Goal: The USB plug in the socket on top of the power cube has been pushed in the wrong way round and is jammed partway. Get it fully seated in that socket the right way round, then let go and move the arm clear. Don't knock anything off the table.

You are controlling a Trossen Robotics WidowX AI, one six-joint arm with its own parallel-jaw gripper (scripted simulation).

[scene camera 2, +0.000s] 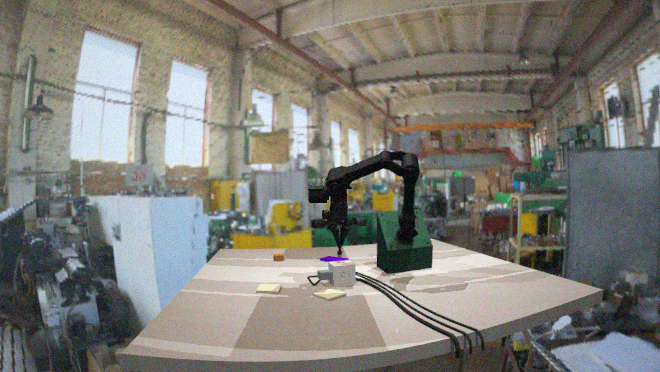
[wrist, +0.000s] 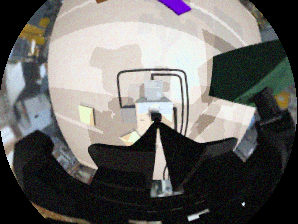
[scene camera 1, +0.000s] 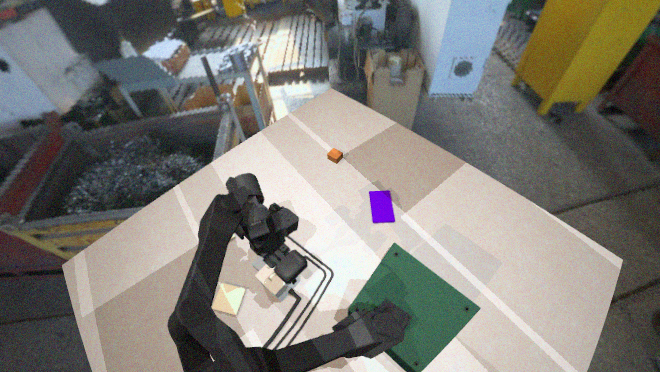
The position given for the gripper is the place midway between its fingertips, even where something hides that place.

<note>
The gripper (scene camera 1: 275, 260) carries a USB plug. Further things: a power cube (scene camera 2: 344, 273).
The gripper shows as well in scene camera 2 (scene camera 2: 339, 247) and in the wrist view (wrist: 157, 125). The power cube is seen too in the wrist view (wrist: 166, 105) and in scene camera 1 (scene camera 1: 266, 276).
</note>
